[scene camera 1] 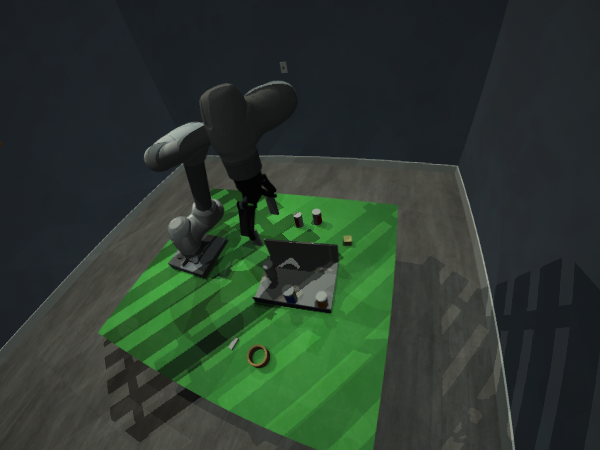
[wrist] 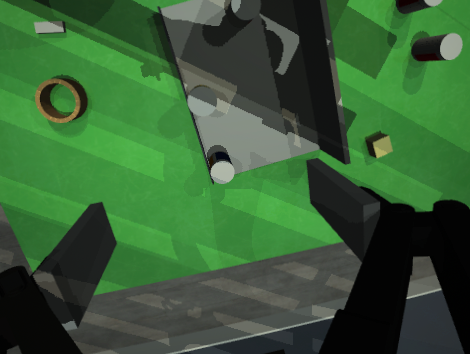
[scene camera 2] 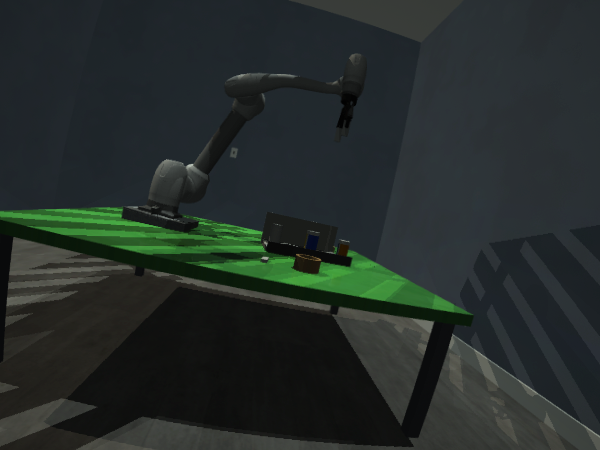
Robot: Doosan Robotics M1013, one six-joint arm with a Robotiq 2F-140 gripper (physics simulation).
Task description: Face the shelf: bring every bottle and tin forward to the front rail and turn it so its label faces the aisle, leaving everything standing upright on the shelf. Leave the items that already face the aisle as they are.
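Frame: origin at the arm's base, x ahead, y left, z up, level; millimetres.
Seen in the pictures: gripper, fingertip midpoint: point(scene camera 1: 266, 228) point(wrist: 210, 202) point(scene camera 2: 340, 138); arm's base at its link origin: point(scene camera 1: 194, 250) point(scene camera 2: 160, 213).
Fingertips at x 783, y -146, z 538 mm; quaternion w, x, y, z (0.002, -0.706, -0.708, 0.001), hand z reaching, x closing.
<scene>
Offsets run from my fingertips to a thing's top centre.
The shelf point(scene camera 1: 312, 280) point(scene camera 2: 287, 249) point(wrist: 265, 150) is a grey board with a low front rail and an upright back panel. A blue-labelled can {dx -26, dy +8, dz -455 mm} point(scene camera 1: 290, 295) point(scene camera 2: 312, 241) point(wrist: 202, 101) and an orange-labelled tin {dx +135, dy +21, dz -468 mm} point(scene camera 1: 321, 300) point(scene camera 2: 343, 248) point(wrist: 222, 169) stand upright near the front rail; both coloured labels show from the front in scene camera 2. A plain grey cylinder {dx -191, dy +127, dz -465 mm} point(scene camera 1: 270, 273) point(scene camera 2: 276, 233) point(wrist: 245, 7) stands upright farther back at the left end, in shadow; its label cannot be made out. My gripper point(scene camera 1: 265, 223) point(scene camera 2: 342, 134) point(wrist: 210, 202) is open and empty, high above the table.
Two red-and-white tins {dx -165, dy +543, dz -488 mm} point(scene camera 1: 298, 220) {dx -48, dy +587, dz -485 mm} point(scene camera 1: 317, 217) point(wrist: 440, 47) point(wrist: 419, 4) stand on the green table top behind the shelf. A yellow block {dx +179, dy +451, dz -546 mm} point(scene camera 1: 347, 240) point(wrist: 381, 145) lies near them. A brown ring {dx -80, dy -304, dz -534 mm} point(scene camera 1: 249, 356) point(scene camera 2: 307, 264) point(wrist: 41, 102) and a small white block {dx -235, dy -287, dz -572 mm} point(scene camera 1: 233, 343) point(scene camera 2: 264, 259) point(wrist: 49, 27) lie in front.
</scene>
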